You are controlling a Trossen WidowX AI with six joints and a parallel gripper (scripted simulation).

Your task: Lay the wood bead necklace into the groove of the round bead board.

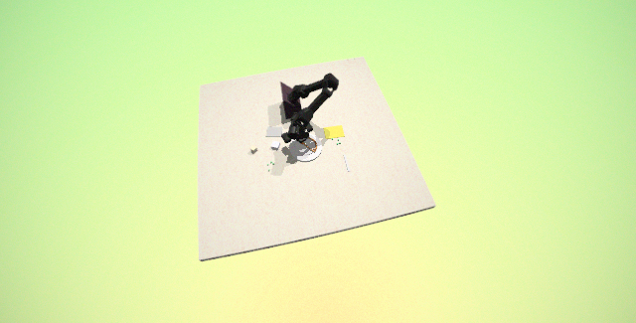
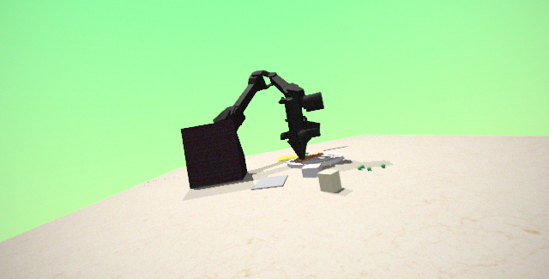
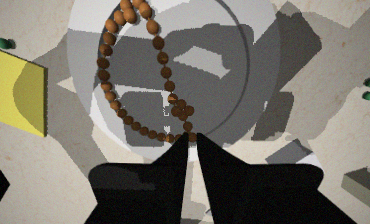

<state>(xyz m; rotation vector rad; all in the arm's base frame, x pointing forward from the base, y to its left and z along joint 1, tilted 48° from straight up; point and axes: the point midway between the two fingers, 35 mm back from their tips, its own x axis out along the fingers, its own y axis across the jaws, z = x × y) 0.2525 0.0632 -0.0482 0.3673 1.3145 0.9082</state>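
The round white bead board is 5 cm ahead of my gripper tip, 4 cm to the left of it and 1 cm below it. Also, from my gripper tip: cream cube (1 cm ahead, 28 cm to the right); yellow card (4 cm behind, 23 cm to the left, 2 cm below); grey flat plate (11 cm behind, 14 cm to the right, 2 cm below).
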